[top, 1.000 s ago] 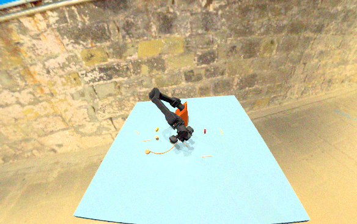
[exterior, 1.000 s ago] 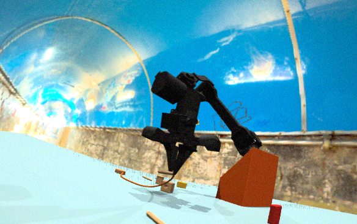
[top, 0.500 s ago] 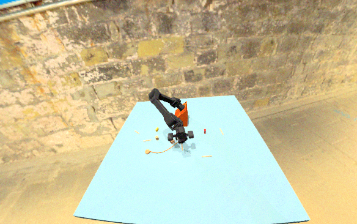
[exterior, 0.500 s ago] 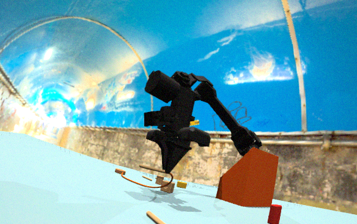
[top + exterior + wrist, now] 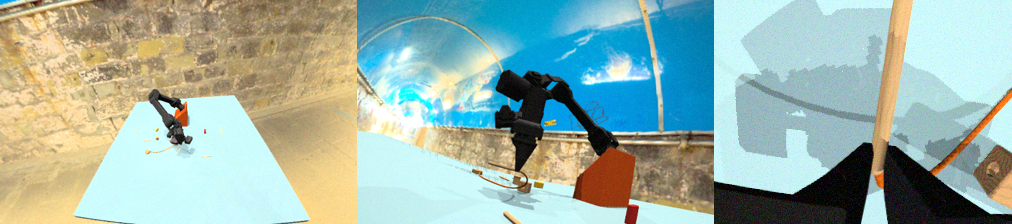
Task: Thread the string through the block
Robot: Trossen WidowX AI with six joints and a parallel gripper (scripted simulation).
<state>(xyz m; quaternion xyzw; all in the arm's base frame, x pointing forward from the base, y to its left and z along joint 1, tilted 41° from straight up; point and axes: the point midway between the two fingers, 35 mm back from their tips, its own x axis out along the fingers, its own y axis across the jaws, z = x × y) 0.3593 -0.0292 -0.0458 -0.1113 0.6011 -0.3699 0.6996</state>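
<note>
Right now my gripper tip is 7 cm past the wooden block, 8 cm to the left of it and 4 cm above it. Also, from my gripper tip: red cylinder: 18 cm behind, 19 cm to the left, 4 cm below; round wooden button: 4 cm ahead, 27 cm to the right, 5 cm below; thin wooden stick: 1 cm ahead, 1 cm to the right.
</note>
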